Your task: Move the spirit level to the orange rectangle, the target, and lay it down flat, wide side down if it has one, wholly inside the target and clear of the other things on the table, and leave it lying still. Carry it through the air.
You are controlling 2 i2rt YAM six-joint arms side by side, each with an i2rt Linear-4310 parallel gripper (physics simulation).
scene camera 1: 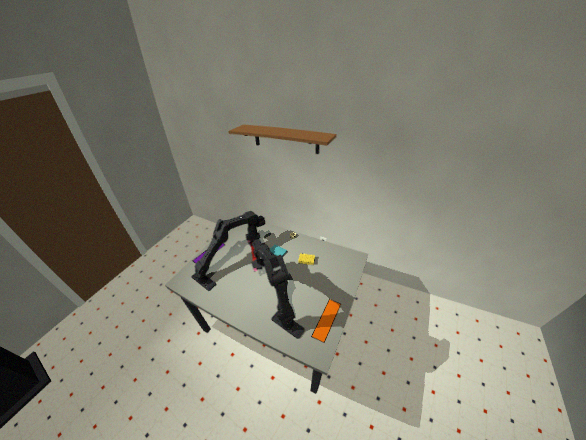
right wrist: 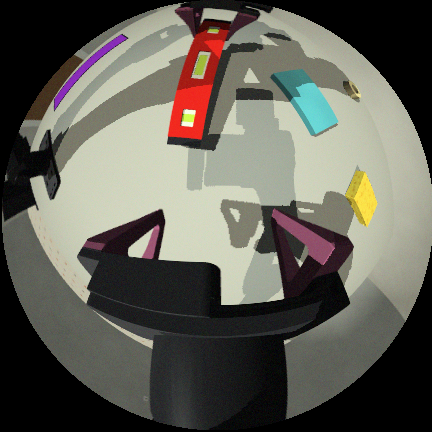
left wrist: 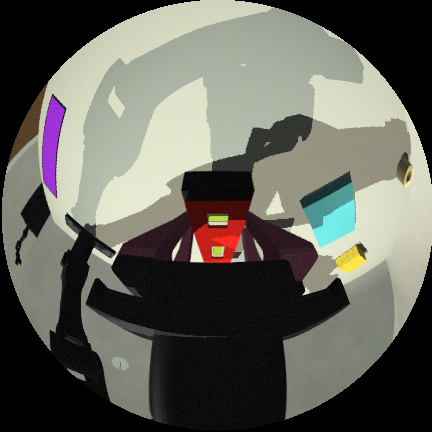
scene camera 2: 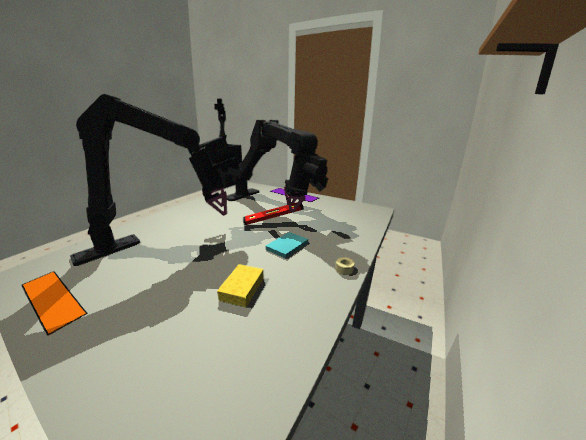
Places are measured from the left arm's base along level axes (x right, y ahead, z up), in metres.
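Where they show: left gripper, between the fingertips: (right wrist: 210,37) (left wrist: 217,214) (scene camera 2: 290,209); right gripper, between the fingertips: (scene camera 1: 263,267) (right wrist: 217,214) (scene camera 2: 224,210); left arm's base, origin of its link: (scene camera 1: 203,280) (right wrist: 47,161) (left wrist: 88,235) (scene camera 2: 242,195); right arm's base, origin of its link: (scene camera 1: 287,324) (scene camera 2: 106,250).
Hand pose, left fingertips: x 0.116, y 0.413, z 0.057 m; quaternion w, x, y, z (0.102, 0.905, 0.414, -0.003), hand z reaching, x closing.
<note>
Things, the pixels of their centre, and the offset from my left fingertips.
- red spirit level, middle of its body: (left wrist: 216,246) (right wrist: 200,65) (scene camera 2: 273,213) dx +0.049, dy -0.045, dz -0.010 m
- orange target, middle of its body: (scene camera 2: 51,297) (scene camera 1: 327,319) dx +0.722, dy -0.181, dz -0.056 m
- teal flat block, middle of its body: (left wrist: 332,217) (right wrist: 307,97) (scene camera 2: 287,244) (scene camera 1: 277,250) dx +0.144, dy +0.101, dz -0.050 m
- yellow sponge, middle of its body: (right wrist: 362,199) (scene camera 2: 242,284) (left wrist: 352,259) (scene camera 1: 306,259) dx +0.377, dy +0.146, dz -0.042 m
- tape roll, middle of its body: (left wrist: 404,171) (scene camera 2: 344,265) (right wrist: 351,89) (scene camera 1: 293,235) dx +0.146, dy +0.305, dz -0.045 m
The red spirit level (scene camera 1: 254,251) (scene camera 2: 265,215) (left wrist: 218,235) (right wrist: 194,95) has black ends and yellow-green vials. My left gripper (scene camera 2: 294,202) (left wrist: 217,214) (right wrist: 210,37) is shut on it near one end and holds it a little above the table; its shadow lies apart below it. My right gripper (scene camera 2: 217,201) (right wrist: 217,214) is open and empty, in the air near the level's free end, to the left of it in scene camera 2. The orange target (scene camera 1: 326,321) (scene camera 2: 54,302) lies beside the right arm's base. It does not show in either wrist view.
A teal flat block (scene camera 1: 278,251) (scene camera 2: 287,244) (left wrist: 335,217) (right wrist: 312,107), a yellow sponge (scene camera 1: 306,259) (scene camera 2: 240,285) (left wrist: 351,258) (right wrist: 362,198) and a tape roll (scene camera 1: 293,235) (scene camera 2: 345,266) stand on the table. A purple rectangle (scene camera 2: 311,198) (left wrist: 51,150) (right wrist: 87,72) lies near the left arm's base. A shelf (scene camera 1: 282,133) hangs on the wall.
</note>
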